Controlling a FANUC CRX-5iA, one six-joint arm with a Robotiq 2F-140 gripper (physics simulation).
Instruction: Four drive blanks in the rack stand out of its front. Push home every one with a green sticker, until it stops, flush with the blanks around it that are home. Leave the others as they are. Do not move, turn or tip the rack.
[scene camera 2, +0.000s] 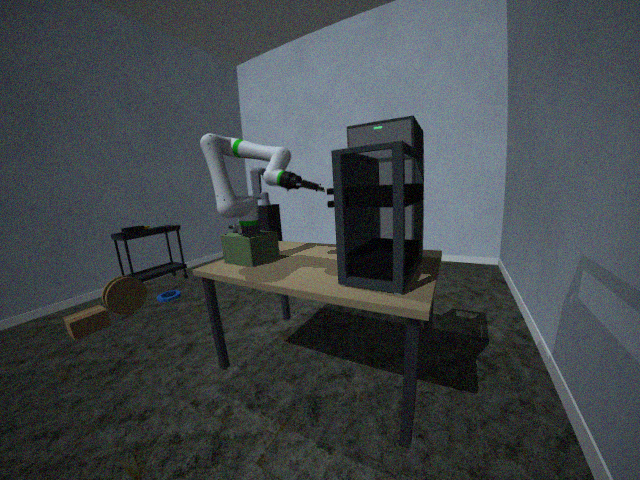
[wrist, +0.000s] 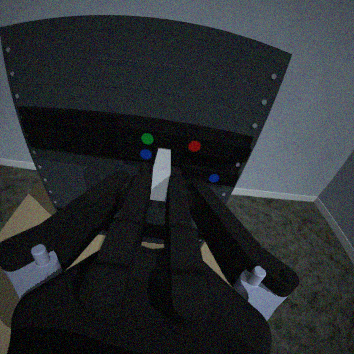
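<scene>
There is a dark rack here, and I can see it in the wrist view (82, 116) as well as in scene camera 2 (361, 252).
</scene>
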